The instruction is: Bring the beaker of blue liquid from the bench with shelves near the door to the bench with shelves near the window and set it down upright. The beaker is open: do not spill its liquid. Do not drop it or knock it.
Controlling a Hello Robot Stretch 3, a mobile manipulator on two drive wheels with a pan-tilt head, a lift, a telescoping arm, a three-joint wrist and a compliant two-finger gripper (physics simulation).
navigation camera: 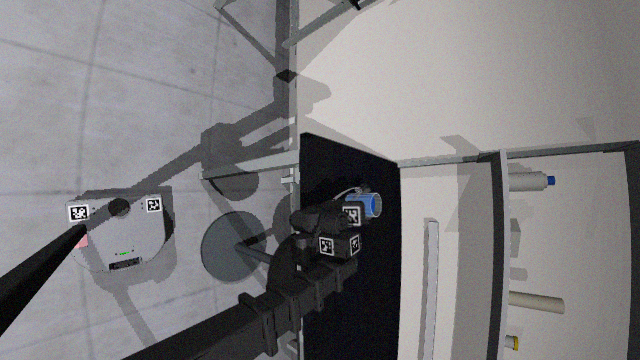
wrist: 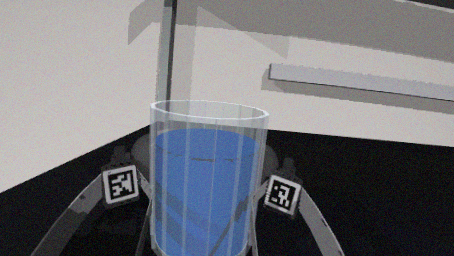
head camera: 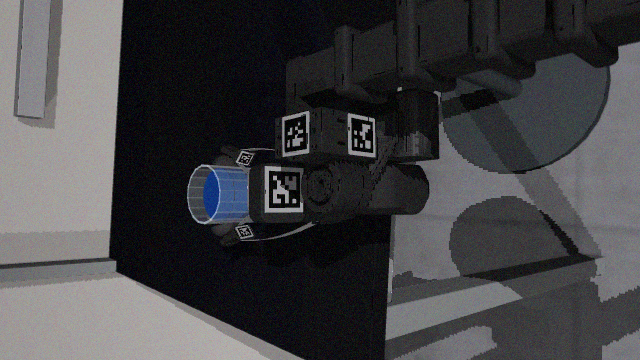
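The beaker of blue liquid (head camera: 232, 192) (navigation camera: 362, 204) (wrist: 205, 190) is upright, with its liquid well below the rim. My gripper (head camera: 230, 195) (wrist: 204, 157) is shut on it, one finger pad on each side. In the navigation view the gripper (navigation camera: 361, 205) is partly hidden by the wrist. The beaker is over the black top of the bench with shelves (head camera: 200, 280) (navigation camera: 350, 320) (wrist: 380, 200), near its back left corner. Its base is hidden or out of frame, so I cannot tell whether it touches the top. Which of the two benches this is does not show.
A grey rail (head camera: 35, 60) (navigation camera: 431, 290) (wrist: 350, 82) runs along the wall behind the bench. A shelf (navigation camera: 504, 250) holds a blue-capped bottle (navigation camera: 530, 181), a beige cylinder (navigation camera: 537, 302) and a yellow-capped jar (navigation camera: 512, 342). A round stool base (head camera: 530, 115) (navigation camera: 232, 250) stands by the bench.
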